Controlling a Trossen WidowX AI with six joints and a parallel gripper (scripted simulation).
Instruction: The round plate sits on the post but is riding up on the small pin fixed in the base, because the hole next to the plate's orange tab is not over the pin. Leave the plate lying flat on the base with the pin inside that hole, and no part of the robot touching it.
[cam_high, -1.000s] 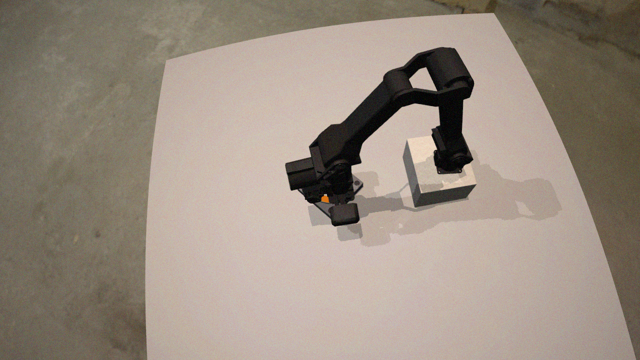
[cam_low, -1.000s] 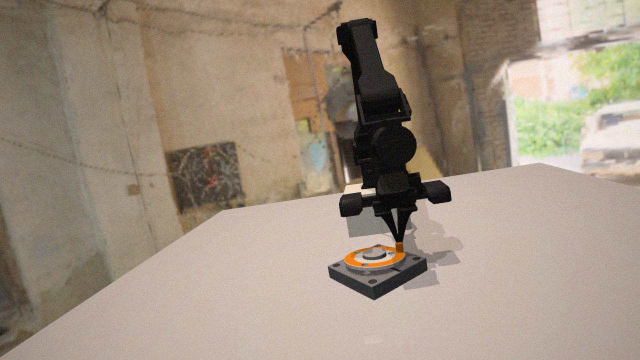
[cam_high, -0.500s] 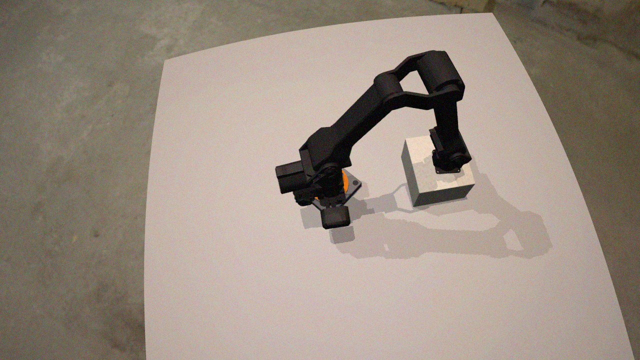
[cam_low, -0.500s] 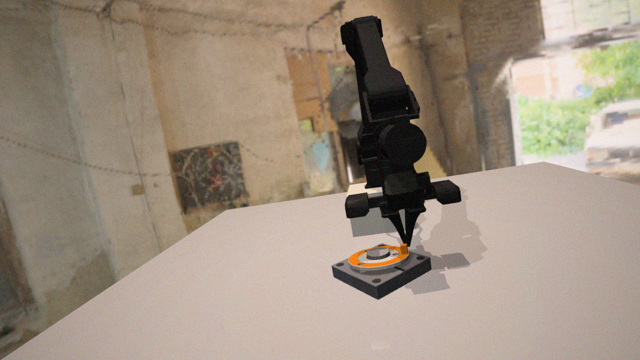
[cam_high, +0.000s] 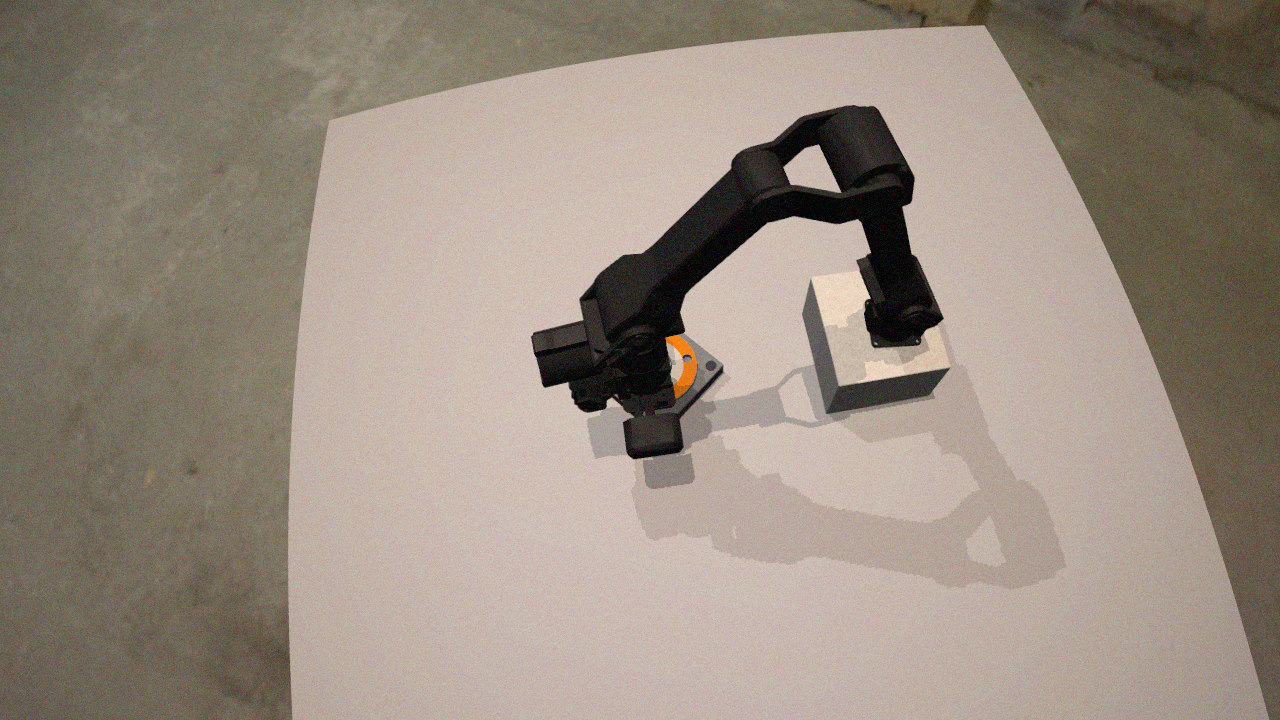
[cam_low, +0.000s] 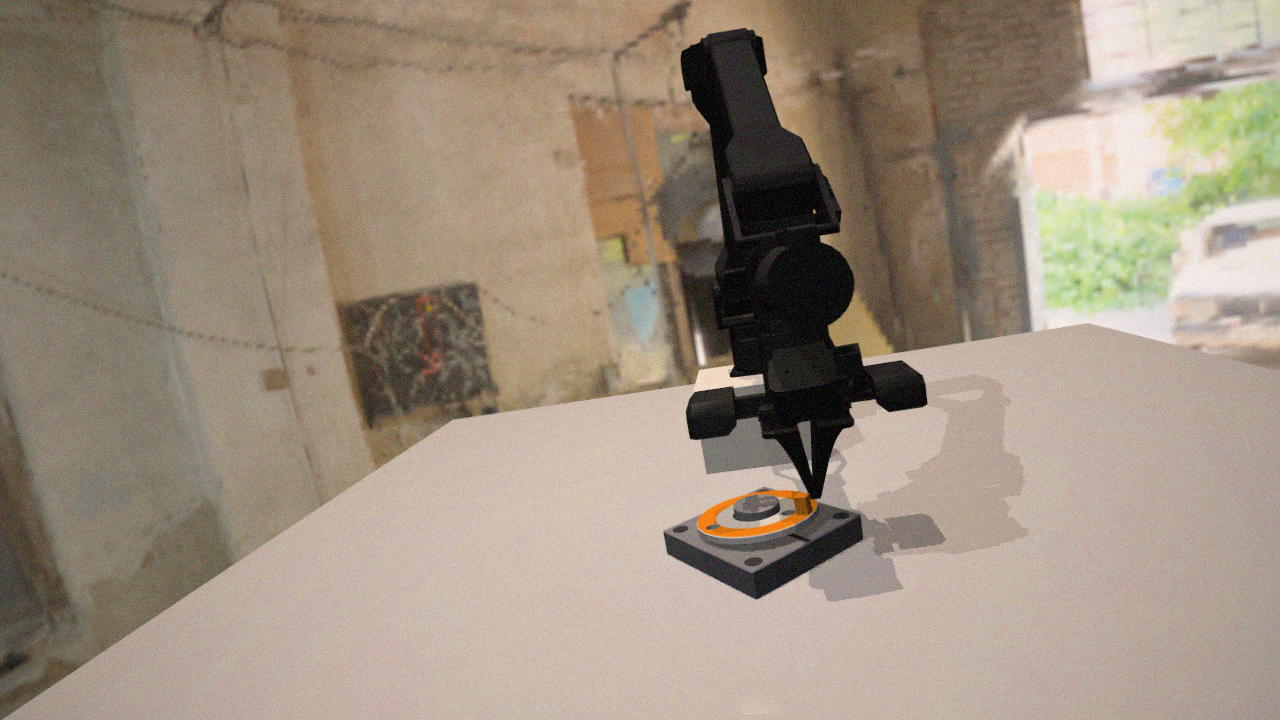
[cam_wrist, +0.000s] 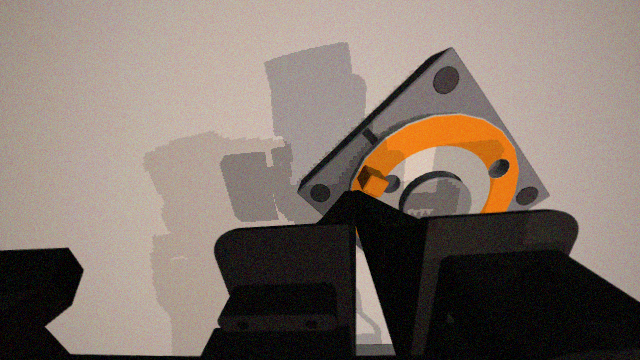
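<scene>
Right now the round plate is 3 cm to the right of my gripper tip and 1 cm below it.
</scene>
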